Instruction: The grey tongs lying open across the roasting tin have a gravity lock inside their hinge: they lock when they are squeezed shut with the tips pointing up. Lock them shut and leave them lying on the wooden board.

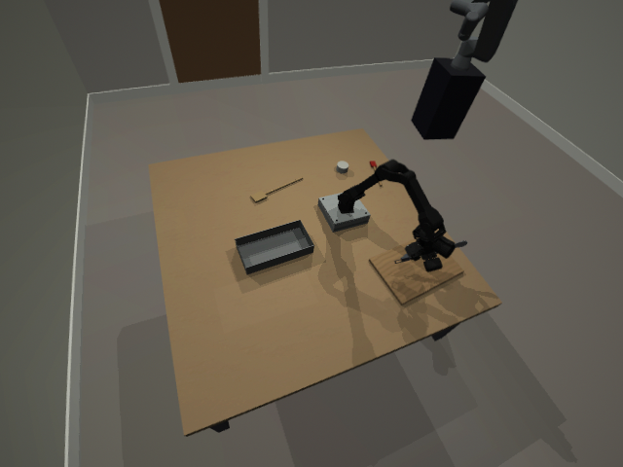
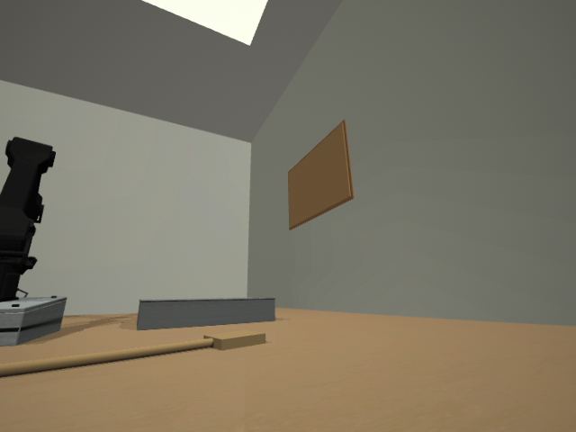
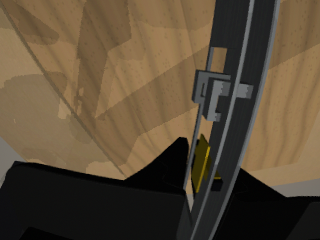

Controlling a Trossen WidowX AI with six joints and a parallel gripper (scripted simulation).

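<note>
Now: the wooden board 2 cm ahead of my gripper tip, 1 cm to the right of it and 7 cm below it. From my gripper tip the other things lie so: small white cylinder (20 cm ahead, 67 cm to the right, 6 cm below); then roasting tin (62 cm ahead, 17 cm to the right, 5 cm below); then red-tipped brush (1 cm ahead, 64 cm to the right, 8 cm below).
</note>
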